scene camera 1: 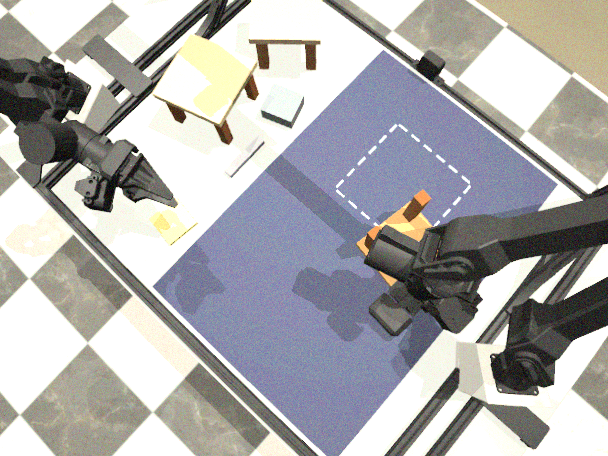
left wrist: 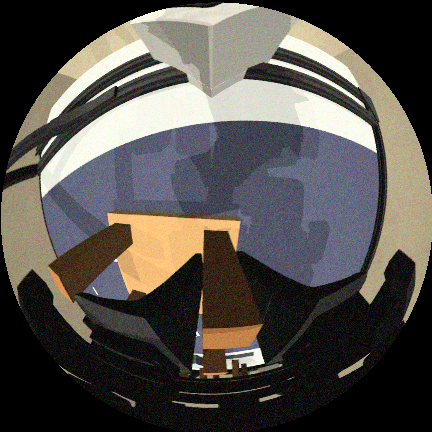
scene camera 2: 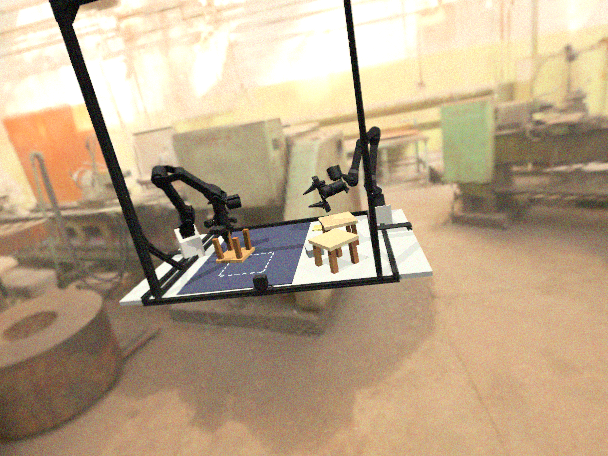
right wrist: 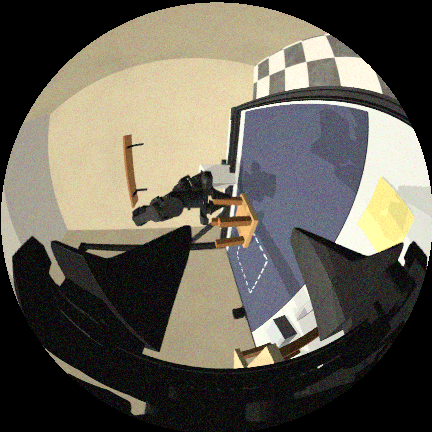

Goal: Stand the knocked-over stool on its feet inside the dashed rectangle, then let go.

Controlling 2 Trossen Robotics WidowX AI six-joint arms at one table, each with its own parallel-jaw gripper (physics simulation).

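Pixels of known places: left gripper, fingertip midpoint: [left wrist: 218, 257] [scene camera 2: 228, 242] [right wrist: 229, 199]; right gripper, fingertip midpoint: [scene camera 1: 174, 201] [scene camera 2: 305, 200] [right wrist: 243, 233]; left arm's base, origin of the base link: [scene camera 1: 513, 374] [scene camera 2: 187, 232]; right arm's base, origin of the base link: [scene camera 1: 73, 93] [scene camera 2: 378, 207].
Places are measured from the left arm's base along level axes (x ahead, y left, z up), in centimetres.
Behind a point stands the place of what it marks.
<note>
The orange wooden stool [scene camera 1: 400, 226] @[x 16.8, y -25.2, z -11.0 cm] [scene camera 2: 227, 258] @[x 10.7, y -23.1, z -11.0 cm] [left wrist: 165, 240] @[x 12.5, y -17.4, z -11.0 cm] [right wrist: 246, 207] @[x 20.2, y -16.8, z -11.0 cm] is upside down on the blue mat, seat down and legs pointing up. Its seat covers a corner of the dashed rectangle [scene camera 1: 470, 186] [right wrist: 266, 259]; the rest of the seat lies outside. My left gripper [scene camera 2: 228, 239] @[x 15.3, y -13.3, z -7.0 cm] [left wrist: 218, 257] @[x 15.3, y -13.3, z -7.0 cm] is low over the stool, its fingers shut on one leg; in scene camera 1 the arm hides them and part of the stool. My right gripper [scene camera 1: 175, 202] @[x 56.2, y -22.4, z 3.7 cm] [scene camera 2: 306, 200] @[x 56.2, y -22.4, z 3.7 cm] [right wrist: 243, 233] @[x 56.2, y -22.4, z 3.7 cm] is open, raised on the other side of the table, far from the stool.
Two pale-topped tables [scene camera 1: 200, 85] @[x 56.9, y -46.6, z -1.3 cm] [scene camera 1: 285, 42] @[x 42.1, y -57.9, z -2.4 cm] with brown legs stand on the white surface at the upper left in scene camera 1. A light blue box [scene camera 1: 282, 102] @[x 42.2, y -48.8, z -9.5 cm], a thin white bar [scene camera 1: 245, 156] @[x 48.7, y -37.1, z -11.4 cm] and a yellow sheet [scene camera 1: 172, 226] @[x 61.5, y -21.5, z -12.0 cm] lie near them. A black frame borders the table.
</note>
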